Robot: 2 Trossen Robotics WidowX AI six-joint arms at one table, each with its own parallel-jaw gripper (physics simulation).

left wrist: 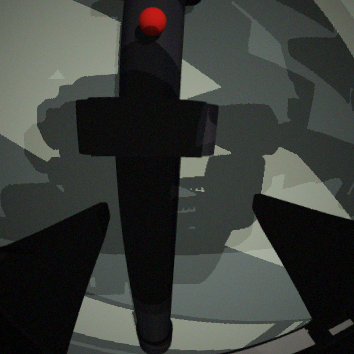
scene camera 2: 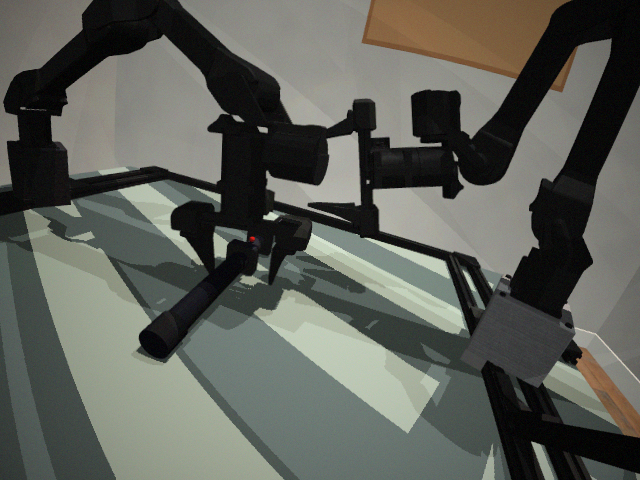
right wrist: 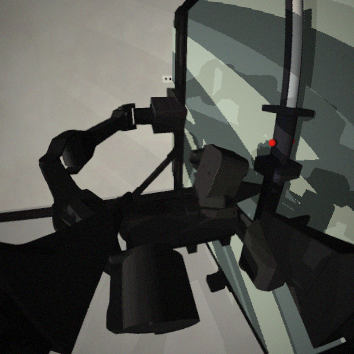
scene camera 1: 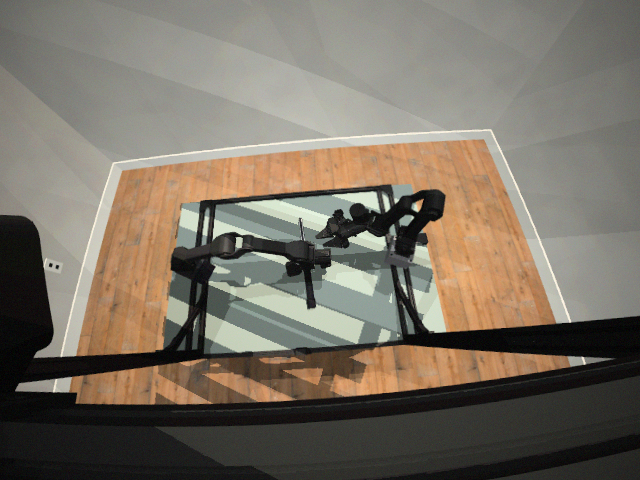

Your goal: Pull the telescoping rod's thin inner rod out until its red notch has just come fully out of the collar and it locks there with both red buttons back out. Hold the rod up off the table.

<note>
The pictures show: my left gripper, my right gripper and a telescoping rod.
My left gripper also shows in the left wrist view and in the right wrist view. My right gripper is seen too in the right wrist view and in scene camera 1.
</note>
